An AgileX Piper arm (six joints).
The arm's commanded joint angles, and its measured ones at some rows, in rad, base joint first. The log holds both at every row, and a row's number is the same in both.
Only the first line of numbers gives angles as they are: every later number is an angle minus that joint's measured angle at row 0.
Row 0, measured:
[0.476 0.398 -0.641 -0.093 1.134 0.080]
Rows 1 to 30, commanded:
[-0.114 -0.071 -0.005 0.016 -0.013 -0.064]
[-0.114 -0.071 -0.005 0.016 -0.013 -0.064]
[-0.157 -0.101 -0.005 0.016 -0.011 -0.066]
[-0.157 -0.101 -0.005 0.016 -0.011 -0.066]
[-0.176 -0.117 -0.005 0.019 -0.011 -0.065]
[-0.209 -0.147 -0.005 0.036 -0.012 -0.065]
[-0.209 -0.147 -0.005 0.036 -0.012 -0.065]
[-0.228 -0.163 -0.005 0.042 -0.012 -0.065]
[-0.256 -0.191 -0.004 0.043 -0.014 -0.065]
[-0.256 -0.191 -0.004 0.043 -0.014 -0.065]
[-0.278 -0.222 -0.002 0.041 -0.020 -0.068]
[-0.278 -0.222 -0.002 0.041 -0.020 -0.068]
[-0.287 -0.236 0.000 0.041 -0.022 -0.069]
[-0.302 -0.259 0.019 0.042 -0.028 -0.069]
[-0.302 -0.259 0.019 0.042 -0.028 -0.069]
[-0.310 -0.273 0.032 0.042 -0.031 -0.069]
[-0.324 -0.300 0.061 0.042 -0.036 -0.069]
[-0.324 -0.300 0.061 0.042 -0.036 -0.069]
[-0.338 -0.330 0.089 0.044 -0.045 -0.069]
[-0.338 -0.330 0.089 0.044 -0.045 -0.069]
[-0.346 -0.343 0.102 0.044 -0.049 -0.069]
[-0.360 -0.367 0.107 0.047 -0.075 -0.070]
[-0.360 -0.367 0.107 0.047 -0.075 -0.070]
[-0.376 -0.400 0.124 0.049 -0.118 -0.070]
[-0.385 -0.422 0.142 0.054 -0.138 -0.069]
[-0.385 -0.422 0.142 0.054 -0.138 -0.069]
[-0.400 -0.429 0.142 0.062 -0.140 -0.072]
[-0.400 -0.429 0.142 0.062 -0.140 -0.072]
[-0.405 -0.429 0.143 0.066 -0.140 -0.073]
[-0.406 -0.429 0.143 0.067 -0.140 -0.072]
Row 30, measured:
[-0.397 -0.402 0.139 0.062 -0.118 -0.057]
